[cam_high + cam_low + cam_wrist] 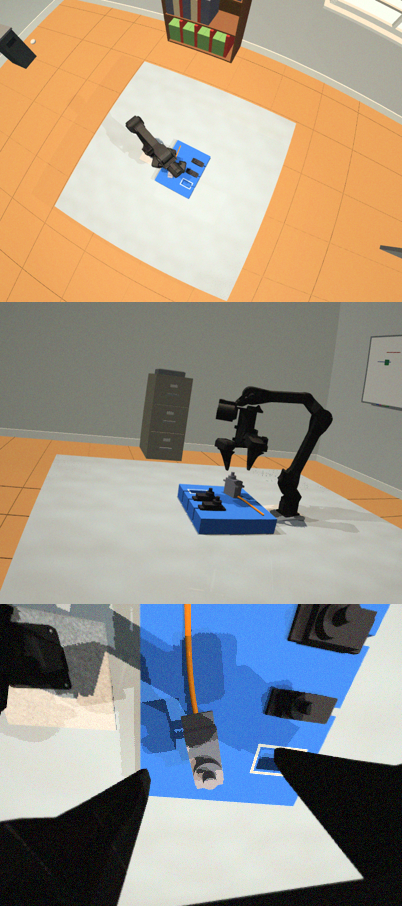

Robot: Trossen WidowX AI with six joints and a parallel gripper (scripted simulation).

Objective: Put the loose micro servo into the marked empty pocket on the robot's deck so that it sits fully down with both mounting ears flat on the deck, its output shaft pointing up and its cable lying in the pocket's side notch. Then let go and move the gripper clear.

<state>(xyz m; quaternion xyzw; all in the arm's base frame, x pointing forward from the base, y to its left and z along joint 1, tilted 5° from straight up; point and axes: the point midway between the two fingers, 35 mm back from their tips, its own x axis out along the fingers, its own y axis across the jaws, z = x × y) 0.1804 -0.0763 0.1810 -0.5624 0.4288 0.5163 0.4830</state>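
Right now the deck is 10 mm ahead of my gripper tip, 40 mm to the left of it and 120 mm below it.
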